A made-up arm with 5 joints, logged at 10 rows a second.
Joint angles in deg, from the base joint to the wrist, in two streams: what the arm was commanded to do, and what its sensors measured. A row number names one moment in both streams.
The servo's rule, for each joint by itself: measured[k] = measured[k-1] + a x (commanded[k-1-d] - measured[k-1]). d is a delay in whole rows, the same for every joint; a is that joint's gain. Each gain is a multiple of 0.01, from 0.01 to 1. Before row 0 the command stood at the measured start. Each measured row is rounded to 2 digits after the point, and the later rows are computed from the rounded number. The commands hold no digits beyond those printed.
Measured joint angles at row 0:
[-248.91 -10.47 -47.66 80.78 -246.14]
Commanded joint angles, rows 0 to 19:
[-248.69 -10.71 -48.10 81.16 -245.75]
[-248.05 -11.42 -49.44 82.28 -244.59]
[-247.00 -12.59 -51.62 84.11 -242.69]
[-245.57 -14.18 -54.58 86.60 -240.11]
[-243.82 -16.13 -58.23 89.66 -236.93]
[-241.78 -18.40 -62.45 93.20 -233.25]
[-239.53 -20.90 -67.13 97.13 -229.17]
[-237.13 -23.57 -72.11 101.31 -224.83]
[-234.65 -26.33 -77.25 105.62 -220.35]
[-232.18 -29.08 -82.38 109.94 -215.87]
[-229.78 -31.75 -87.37 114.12 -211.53]
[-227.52 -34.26 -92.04 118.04 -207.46]
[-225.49 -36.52 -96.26 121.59 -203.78]
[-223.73 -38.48 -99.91 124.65 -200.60]
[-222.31 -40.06 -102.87 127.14 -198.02]
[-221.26 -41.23 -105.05 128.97 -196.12]
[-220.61 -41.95 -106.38 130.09 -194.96]
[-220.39 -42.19 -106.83 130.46 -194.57]
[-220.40 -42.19 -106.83 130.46 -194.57]
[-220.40 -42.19 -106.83 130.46 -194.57]
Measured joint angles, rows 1 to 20:
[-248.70 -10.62 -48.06 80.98 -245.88]
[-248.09 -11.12 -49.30 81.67 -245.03]
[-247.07 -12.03 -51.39 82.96 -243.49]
[-245.66 -13.36 -54.26 84.89 -241.26]
[-243.93 -15.08 -57.83 87.42 -238.40]
[-241.91 -17.14 -61.99 90.48 -235.00]
[-239.67 -19.47 -66.62 94.00 -231.15]
[-237.28 -22.01 -71.56 97.87 -226.98]
[-234.81 -24.69 -76.68 101.98 -222.60]
[-232.34 -27.41 -81.81 106.20 -218.16]
[-229.93 -30.10 -86.81 110.40 -213.78]
[-227.66 -32.68 -91.52 114.45 -209.61]
[-225.62 -35.06 -95.79 118.23 -205.76]
[-223.84 -37.18 -99.50 121.63 -202.35]
[-222.40 -38.97 -102.53 124.55 -199.49]
[-221.33 -40.37 -104.80 126.89 -197.27]
[-220.65 -41.35 -106.22 128.59 -195.75]
[-220.41 -41.87 -106.77 129.58 -194.97]
[-220.40 -42.07 -106.82 130.05 -194.71]
[-220.40 -42.14 -106.83 130.27 -194.62]
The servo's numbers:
d 0
a 0.94 0.62 0.90 0.53 0.66

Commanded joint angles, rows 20 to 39:
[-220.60 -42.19 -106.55 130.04 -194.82]
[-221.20 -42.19 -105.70 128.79 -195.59]
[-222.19 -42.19 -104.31 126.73 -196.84]
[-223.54 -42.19 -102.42 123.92 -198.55]
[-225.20 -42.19 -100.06 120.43 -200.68]
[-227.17 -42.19 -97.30 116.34 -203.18]
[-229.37 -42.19 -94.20 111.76 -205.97]
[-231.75 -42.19 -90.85 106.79 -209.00]
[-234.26 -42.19 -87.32 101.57 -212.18]
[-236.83 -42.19 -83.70 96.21 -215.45]
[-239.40 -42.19 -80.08 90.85 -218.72]
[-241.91 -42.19 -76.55 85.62 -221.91]
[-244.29 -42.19 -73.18 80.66 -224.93]
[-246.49 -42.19 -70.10 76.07 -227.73]
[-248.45 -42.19 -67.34 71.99 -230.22]
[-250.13 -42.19 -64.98 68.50 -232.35]
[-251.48 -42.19 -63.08 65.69 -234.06]
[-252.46 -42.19 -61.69 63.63 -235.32]
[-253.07 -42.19 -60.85 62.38 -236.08]
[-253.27 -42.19 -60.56 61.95 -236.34]
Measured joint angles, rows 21 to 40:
[-220.59 -42.17 -106.58 130.15 -194.75]
[-221.16 -42.18 -105.79 129.43 -195.30]
[-222.13 -42.19 -104.46 128.00 -196.32]
[-223.46 -42.19 -102.62 125.84 -197.79]
[-225.10 -42.19 -100.32 122.97 -199.70]
[-227.05 -42.19 -97.60 119.46 -202.00]
[-229.23 -42.19 -94.54 115.38 -204.62]
[-231.60 -42.19 -91.22 110.83 -207.51]
[-234.10 -42.19 -87.71 105.92 -210.59]
[-236.67 -42.19 -84.10 100.77 -213.80]
[-239.24 -42.19 -80.48 95.51 -217.05]
[-241.75 -42.19 -76.94 90.27 -220.26]
[-244.14 -42.19 -73.56 85.18 -223.34]
[-246.35 -42.19 -70.45 80.35 -226.24]
[-248.32 -42.19 -67.65 75.92 -228.87]
[-250.02 -42.19 -65.25 71.99 -231.17]
[-251.39 -42.19 -63.30 68.65 -233.08]
[-252.40 -42.19 -61.85 65.99 -234.56]
[-253.03 -42.19 -60.95 64.08 -235.56]
[-253.26 -42.19 -60.60 62.95 -236.07]

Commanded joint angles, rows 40 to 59:
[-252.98 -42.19 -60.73 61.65 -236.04]
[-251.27 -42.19 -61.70 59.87 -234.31]
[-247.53 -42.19 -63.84 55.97 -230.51]
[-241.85 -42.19 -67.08 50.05 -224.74]
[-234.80 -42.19 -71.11 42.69 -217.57]
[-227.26 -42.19 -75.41 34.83 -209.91]
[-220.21 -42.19 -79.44 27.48 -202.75]
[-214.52 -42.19 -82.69 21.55 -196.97]
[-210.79 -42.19 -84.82 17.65 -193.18]
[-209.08 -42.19 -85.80 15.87 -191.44]
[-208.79 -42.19 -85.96 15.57 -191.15]
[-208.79 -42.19 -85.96 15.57 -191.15]
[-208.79 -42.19 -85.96 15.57 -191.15]
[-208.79 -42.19 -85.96 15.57 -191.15]
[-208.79 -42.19 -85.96 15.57 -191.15]
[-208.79 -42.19 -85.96 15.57 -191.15]
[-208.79 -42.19 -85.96 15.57 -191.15]
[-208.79 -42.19 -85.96 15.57 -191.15]
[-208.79 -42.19 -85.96 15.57 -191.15]
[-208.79 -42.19 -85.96 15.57 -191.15]
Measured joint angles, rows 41 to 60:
[-253.00 -42.19 -60.72 62.26 -236.05]
[-251.37 -42.19 -61.60 60.99 -234.90]
[-247.76 -42.19 -63.62 58.33 -232.00]
[-242.20 -42.19 -66.73 53.94 -227.21]
[-235.24 -42.19 -70.67 47.98 -220.85]
[-227.74 -42.19 -74.94 41.01 -213.63]
[-220.66 -42.19 -78.99 33.84 -206.45]
[-214.89 -42.19 -82.32 27.33 -200.19]
[-211.04 -42.19 -84.57 22.20 -195.56]
[-209.20 -42.19 -85.68 18.85 -192.84]
[-208.81 -42.19 -85.93 17.11 -191.72]
[-208.79 -42.19 -85.96 16.29 -191.34]
[-208.79 -42.19 -85.96 15.91 -191.21]
[-208.79 -42.19 -85.96 15.73 -191.17]
[-208.79 -42.19 -85.96 15.65 -191.16]
[-208.79 -42.19 -85.96 15.61 -191.15]
[-208.79 -42.19 -85.96 15.59 -191.15]
[-208.79 -42.19 -85.96 15.58 -191.15]
[-208.79 -42.19 -85.96 15.57 -191.15]
[-208.79 -42.19 -85.96 15.57 -191.15]

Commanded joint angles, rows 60 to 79:
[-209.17 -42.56 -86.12 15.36 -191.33]
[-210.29 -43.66 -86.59 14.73 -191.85]
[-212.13 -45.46 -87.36 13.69 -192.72]
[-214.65 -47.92 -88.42 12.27 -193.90]
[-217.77 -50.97 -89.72 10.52 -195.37]
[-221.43 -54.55 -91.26 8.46 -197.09]
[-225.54 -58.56 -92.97 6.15 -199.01]
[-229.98 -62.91 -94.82 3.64 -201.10]
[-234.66 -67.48 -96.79 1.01 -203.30]
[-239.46 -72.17 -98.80 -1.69 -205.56]
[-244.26 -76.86 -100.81 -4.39 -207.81]
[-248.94 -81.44 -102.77 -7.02 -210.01]
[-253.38 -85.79 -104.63 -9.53 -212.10]
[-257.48 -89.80 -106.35 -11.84 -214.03]
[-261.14 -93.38 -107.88 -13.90 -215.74]
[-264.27 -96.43 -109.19 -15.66 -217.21]
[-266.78 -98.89 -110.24 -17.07 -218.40]
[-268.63 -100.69 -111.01 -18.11 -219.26]
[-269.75 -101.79 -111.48 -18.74 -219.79]
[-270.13 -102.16 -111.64 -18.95 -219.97]
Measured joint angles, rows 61 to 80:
[-209.15 -42.42 -86.10 15.46 -191.27]
[-210.22 -43.19 -86.54 15.07 -191.65]
[-212.02 -44.60 -87.28 14.34 -192.36]
[-214.49 -46.66 -88.31 13.24 -193.38]
[-217.57 -49.33 -89.58 11.80 -194.69]
[-221.20 -52.57 -91.09 10.03 -196.27]
[-225.28 -56.28 -92.78 7.97 -198.08]
[-229.70 -60.39 -94.62 5.68 -200.07]
[-234.36 -64.79 -96.57 3.20 -202.20]
[-239.15 -69.37 -98.58 0.61 -204.42]
[-243.95 -74.01 -100.59 -2.04 -206.66]
[-248.64 -78.62 -102.55 -4.68 -208.87]
[-253.10 -83.07 -104.42 -7.25 -211.00]
[-257.22 -87.24 -106.16 -9.68 -213.00]
[-260.90 -91.05 -107.71 -11.92 -214.81]
[-264.07 -94.39 -109.04 -13.90 -216.39]
[-266.62 -97.18 -110.12 -15.58 -217.72]
[-268.51 -99.36 -110.92 -16.92 -218.74]
[-269.68 -100.87 -111.42 -17.88 -219.43]
[-270.10 -101.67 -111.62 -18.45 -219.79]

